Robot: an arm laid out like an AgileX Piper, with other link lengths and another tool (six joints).
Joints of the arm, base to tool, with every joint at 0 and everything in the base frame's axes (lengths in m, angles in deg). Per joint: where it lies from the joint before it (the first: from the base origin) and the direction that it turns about. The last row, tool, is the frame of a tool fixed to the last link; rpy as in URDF.
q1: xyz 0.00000 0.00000 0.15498 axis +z
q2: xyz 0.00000 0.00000 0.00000 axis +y
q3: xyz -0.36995 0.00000 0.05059 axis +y
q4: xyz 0.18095 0.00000 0.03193 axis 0.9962 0 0.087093
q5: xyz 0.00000 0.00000 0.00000 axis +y
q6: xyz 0.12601 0.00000 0.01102 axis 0.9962 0 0.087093
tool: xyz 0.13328 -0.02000 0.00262 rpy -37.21 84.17 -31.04
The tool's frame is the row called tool.
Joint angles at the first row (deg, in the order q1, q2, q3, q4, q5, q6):
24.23 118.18 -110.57 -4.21 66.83 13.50
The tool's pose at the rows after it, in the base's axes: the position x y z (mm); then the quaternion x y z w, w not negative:
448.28, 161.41, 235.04, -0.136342, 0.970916, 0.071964, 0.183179
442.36, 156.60, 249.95, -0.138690, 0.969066, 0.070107, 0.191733
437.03, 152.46, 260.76, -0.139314, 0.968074, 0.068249, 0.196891
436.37, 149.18, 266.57, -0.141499, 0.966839, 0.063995, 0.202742
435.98, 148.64, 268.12, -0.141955, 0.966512, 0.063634, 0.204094
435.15, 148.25, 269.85, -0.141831, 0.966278, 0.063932, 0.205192
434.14, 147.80, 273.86, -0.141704, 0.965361, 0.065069, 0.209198
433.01, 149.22, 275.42, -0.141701, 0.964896, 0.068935, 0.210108
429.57, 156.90, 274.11, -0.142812, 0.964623, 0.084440, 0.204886
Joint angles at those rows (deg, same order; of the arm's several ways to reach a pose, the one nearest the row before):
24.23 116.20 -110.72 -4.56 67.92 13.39
24.23 114.24 -110.72 -4.97 68.95 13.09
24.23 112.78 -110.77 -5.31 69.93 12.98
24.24 112.08 -110.77 -5.93 70.09 12.79
24.23 111.89 -110.77 -6.00 70.14 12.74
24.23 111.65 -110.77 -6.00 70.24 12.74
24.24 111.15 -110.77 -6.00 70.26 12.74
24.23 110.91 -110.76 -5.59 70.26 12.68
24.23 110.91 -110.77 -3.61 70.31 12.26

